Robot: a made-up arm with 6 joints.
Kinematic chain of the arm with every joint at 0, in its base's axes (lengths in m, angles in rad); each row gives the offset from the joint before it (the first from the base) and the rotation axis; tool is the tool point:
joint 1: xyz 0 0 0.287 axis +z
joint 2: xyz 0 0 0 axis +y
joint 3: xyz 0 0 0.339 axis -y
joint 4: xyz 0 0 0 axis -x
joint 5: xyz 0.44 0 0 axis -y
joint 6: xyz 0 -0.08 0 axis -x
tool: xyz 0 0 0
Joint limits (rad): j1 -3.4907..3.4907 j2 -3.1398..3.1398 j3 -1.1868..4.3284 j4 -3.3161..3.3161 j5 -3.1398..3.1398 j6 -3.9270..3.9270
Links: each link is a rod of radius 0.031 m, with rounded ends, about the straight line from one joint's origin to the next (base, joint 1, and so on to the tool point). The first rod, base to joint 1, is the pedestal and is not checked.
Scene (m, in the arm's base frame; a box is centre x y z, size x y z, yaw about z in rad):
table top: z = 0
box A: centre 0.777 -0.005 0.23 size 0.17 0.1 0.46 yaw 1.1
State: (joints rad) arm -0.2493 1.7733 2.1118 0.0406 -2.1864 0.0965
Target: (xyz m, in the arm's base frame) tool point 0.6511 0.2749 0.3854
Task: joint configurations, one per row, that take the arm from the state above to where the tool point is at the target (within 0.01 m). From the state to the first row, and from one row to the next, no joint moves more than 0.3 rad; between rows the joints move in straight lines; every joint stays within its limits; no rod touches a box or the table.
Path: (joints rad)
1: -0.1370 1.5785 2.3948 0.0213 -2.2314 0.2689
2: -0.0247 1.3837 2.6779 0.0020 -2.2765 0.4412
3: 0.2438 1.6529 2.5459 0.0524 -2.2314 0.2689
4: 0.5123 1.9221 2.4139 0.1029 -2.1864 0.0965

